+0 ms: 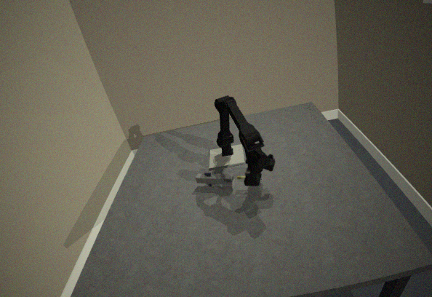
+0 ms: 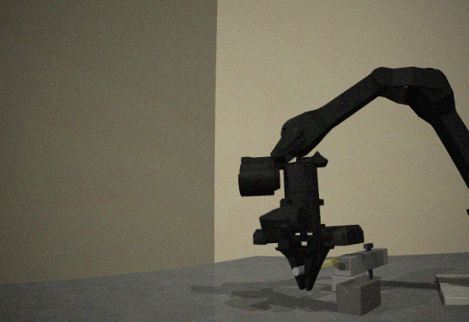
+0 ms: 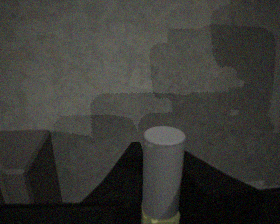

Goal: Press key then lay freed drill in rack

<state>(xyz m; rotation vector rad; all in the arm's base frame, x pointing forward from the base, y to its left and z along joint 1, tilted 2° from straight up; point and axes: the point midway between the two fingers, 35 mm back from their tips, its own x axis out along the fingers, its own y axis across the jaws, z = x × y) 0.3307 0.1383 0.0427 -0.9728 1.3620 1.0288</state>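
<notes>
My gripper tip is 40 mm to the left of the drill, 30 mm below it and 10 mm past it. Also, from my gripper tip: grey fixture (190 mm to the right, 60 mm behind, 20 mm above); small dark key (230 mm to the right, 70 mm behind, 20 mm above); dark rack (80 mm behind, 10 mm to the right, 10 mm below).
</notes>
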